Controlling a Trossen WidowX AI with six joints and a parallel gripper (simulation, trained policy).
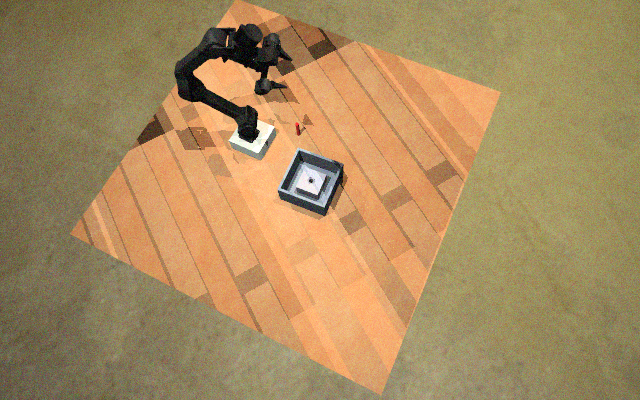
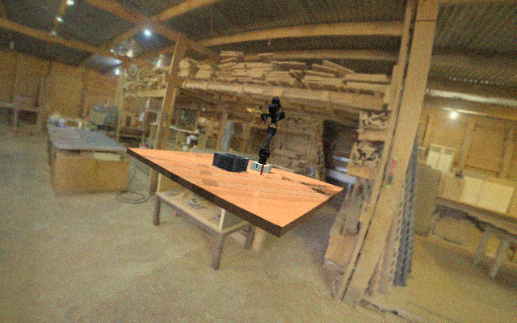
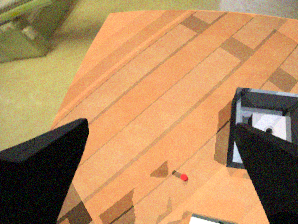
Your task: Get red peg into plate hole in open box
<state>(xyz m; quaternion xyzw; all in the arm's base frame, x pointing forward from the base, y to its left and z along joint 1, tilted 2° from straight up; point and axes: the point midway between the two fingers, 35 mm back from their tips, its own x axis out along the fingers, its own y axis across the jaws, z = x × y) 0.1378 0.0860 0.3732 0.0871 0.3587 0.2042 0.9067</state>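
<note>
Now: gripper tip 370 mm above the red peg, 10 mm to the right of it and 10 mm past it. The rest, counted from my gripper tip: box: 380 mm below, 170 mm to the right, 150 mm ahead; then plate: 360 mm below, 170 mm to the right, 150 mm ahead.
</note>
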